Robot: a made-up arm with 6 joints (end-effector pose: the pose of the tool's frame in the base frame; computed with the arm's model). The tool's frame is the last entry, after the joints. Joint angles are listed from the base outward.
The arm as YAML. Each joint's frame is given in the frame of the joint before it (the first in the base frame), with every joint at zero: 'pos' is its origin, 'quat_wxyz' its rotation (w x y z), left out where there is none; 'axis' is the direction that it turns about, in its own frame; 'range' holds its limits. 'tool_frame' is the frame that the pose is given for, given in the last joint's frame.
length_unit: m
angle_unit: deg
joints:
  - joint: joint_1
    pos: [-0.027, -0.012, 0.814]
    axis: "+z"
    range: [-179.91, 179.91]
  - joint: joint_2
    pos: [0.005, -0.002, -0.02]
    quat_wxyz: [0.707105, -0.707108, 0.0, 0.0]
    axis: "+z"
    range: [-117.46, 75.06]
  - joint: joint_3
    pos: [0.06, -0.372, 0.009]
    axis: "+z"
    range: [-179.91, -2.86]
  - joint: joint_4
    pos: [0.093, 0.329, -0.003]
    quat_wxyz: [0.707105, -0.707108, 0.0, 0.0]
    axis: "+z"
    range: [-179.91, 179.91]
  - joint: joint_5
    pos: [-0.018, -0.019, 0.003]
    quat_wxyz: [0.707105, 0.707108, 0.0, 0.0]
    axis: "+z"
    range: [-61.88, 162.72]
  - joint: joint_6
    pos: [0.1, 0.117, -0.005]
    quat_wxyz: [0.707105, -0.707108, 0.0, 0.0]
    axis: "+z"
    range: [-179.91, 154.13]
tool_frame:
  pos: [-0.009, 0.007, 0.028]
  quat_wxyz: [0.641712, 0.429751, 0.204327, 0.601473]
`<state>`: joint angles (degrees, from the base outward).
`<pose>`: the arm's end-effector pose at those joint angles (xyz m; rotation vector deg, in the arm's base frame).
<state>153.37 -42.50 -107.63 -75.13 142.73 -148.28</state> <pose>0.1299 0.1107 1.3692 55.32 143.71 -32.62</pose>
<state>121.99 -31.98 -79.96 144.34 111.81 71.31</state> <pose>-0.1610 0.0211 1.5142 81.55 -20.09 -95.08</pose>
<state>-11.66 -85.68 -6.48 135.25 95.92 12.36</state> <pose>0.0324 0.0965 1.1182 19.39 54.99 60.36</pose>
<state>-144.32 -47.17 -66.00 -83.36 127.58 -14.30</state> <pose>-0.1656 0.1147 1.2765 -49.31 -106.24 -1.77</pose>
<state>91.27 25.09 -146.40 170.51 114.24 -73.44</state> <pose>-0.0680 0.3707 1.5389 82.93 -19.26 115.00</pose>
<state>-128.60 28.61 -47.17 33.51 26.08 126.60</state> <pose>-0.3255 -0.4193 0.6482 -129.07 6.81 -1.78</pose>
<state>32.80 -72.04 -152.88 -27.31 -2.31 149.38</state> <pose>-0.7194 -0.3772 1.1851 56.55 -33.39 76.91</pose>
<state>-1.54 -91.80 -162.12 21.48 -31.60 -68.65</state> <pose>-0.8460 -0.0366 0.7326 -115.74 76.73 85.23</pose>
